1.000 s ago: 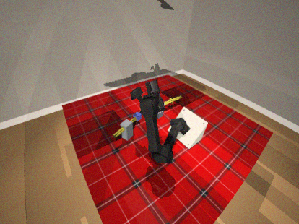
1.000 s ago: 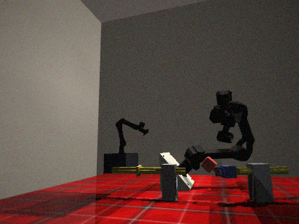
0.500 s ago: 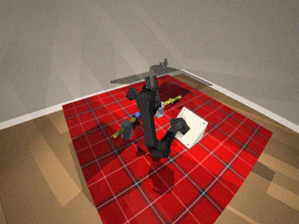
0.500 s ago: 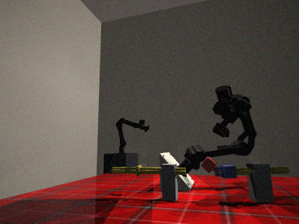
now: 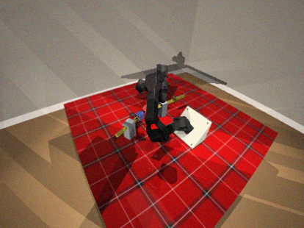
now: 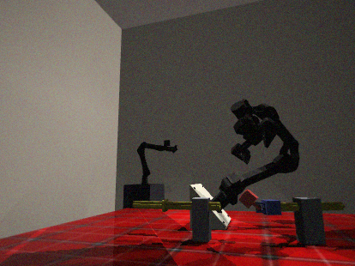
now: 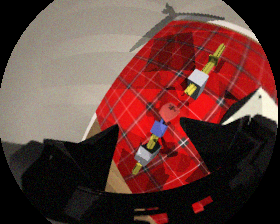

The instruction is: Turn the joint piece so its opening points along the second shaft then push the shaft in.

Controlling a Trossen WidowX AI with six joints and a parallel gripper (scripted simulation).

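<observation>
Now: gripper tip 14 cm above the red square joint piece, 3 cm to the left of it and 3 cm short of it.
</observation>
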